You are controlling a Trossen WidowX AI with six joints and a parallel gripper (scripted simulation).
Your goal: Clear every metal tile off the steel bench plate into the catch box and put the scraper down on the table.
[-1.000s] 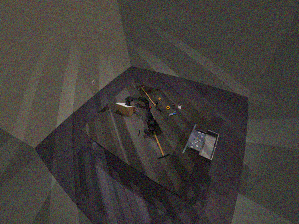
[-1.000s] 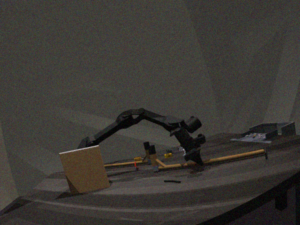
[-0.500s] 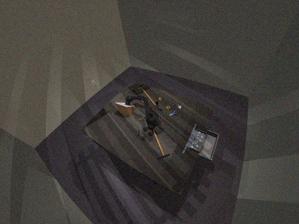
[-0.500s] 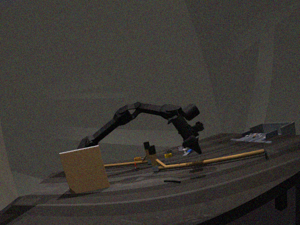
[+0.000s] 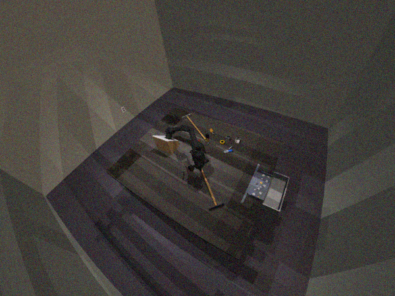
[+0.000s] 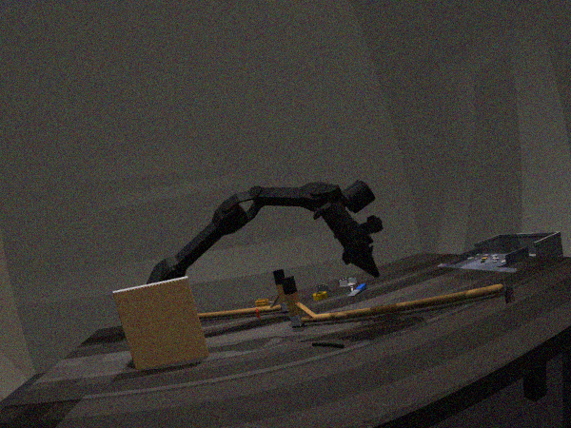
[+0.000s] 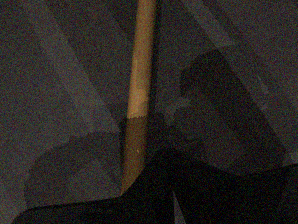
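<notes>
Right now the long scraper is 5 cm below my gripper tip, 3 cm ahead of it and 1 cm to the left of it. Round my gripper tip: red-handled tool: 32 cm to the left, 31 cm behind, 10 cm below; then blue piece: 42 cm to the left, 11 cm below, 3 cm ahead; then yellow ring: 49 cm to the left, 10 cm below, 9 cm behind.
</notes>
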